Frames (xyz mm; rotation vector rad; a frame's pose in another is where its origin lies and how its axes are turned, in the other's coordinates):
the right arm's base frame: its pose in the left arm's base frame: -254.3 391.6 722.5 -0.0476 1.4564 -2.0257
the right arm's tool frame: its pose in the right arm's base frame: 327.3 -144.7 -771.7 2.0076 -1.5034 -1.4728
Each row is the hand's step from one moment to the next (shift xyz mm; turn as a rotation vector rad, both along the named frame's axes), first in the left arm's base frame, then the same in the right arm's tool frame.
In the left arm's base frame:
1: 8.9 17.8 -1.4 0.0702 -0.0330 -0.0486
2: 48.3 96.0 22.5 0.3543 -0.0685 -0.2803
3: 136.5 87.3 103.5 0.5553 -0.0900 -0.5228
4: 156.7 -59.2 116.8 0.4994 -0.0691 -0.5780
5: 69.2 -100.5 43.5 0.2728 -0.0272 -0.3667
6: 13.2 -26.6 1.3 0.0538 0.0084 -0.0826
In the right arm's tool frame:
1: 5.7 0.1 19.1 -0.0860 0.0017 0.0313
2: 45.7 25.8 96.4 -0.3879 -0.0390 0.2383
3: 29.8 140.6 127.7 -0.6384 -0.1342 0.4052
4: -70.2 189.5 29.4 -0.6203 -0.2130 0.3977
5: -83.3 90.8 -40.1 -0.3574 -0.1610 0.2366
6: -24.2 12.9 -11.5 -0.0667 -0.0429 0.0592

